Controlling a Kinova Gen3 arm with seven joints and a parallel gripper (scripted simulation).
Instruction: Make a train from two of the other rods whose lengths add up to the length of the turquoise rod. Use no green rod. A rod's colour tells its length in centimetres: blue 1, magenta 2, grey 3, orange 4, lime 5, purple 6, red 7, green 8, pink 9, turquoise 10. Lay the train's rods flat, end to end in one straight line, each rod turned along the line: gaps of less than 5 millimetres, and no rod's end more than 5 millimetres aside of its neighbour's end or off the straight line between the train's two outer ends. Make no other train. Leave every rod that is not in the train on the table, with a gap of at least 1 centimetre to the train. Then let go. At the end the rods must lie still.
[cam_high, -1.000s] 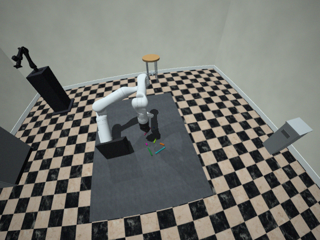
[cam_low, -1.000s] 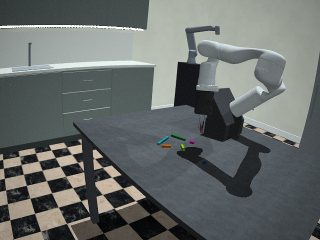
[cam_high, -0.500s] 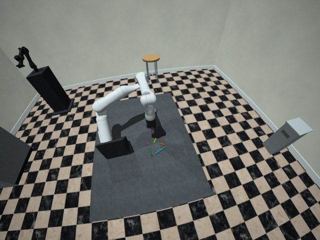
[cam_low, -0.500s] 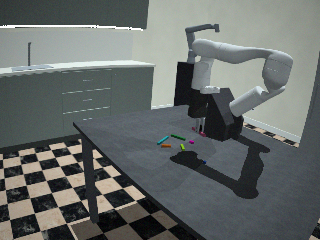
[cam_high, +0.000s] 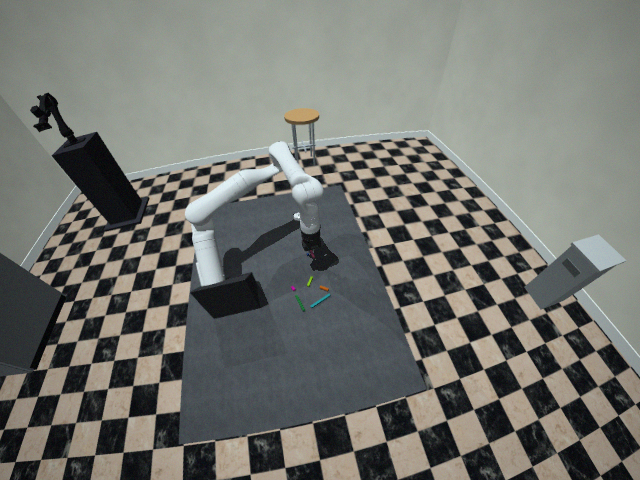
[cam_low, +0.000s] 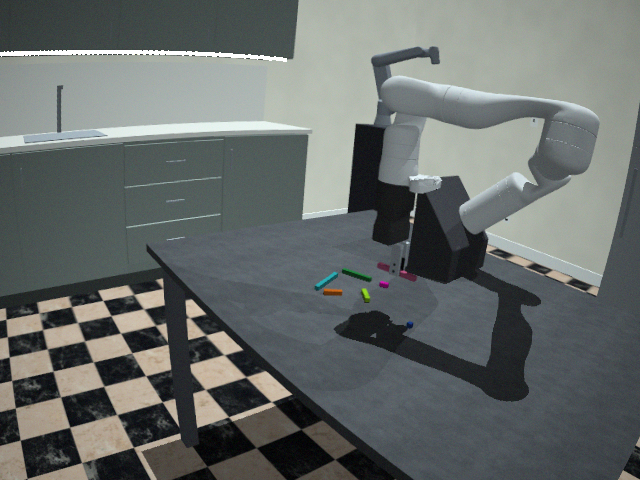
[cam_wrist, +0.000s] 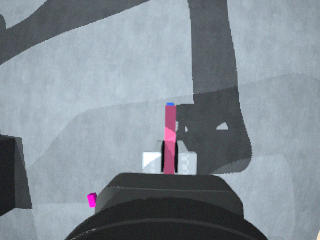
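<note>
My gripper is now 1 cm above the pink rod. From my hand the other things lie so: lime rod 3 cm behind, 10 cm to the right, 11 cm below; orange rod 2 cm ahead, 15 cm to the right, 11 cm below; small blue rod 1 cm behind, 5 cm to the left, 11 cm below.
</note>
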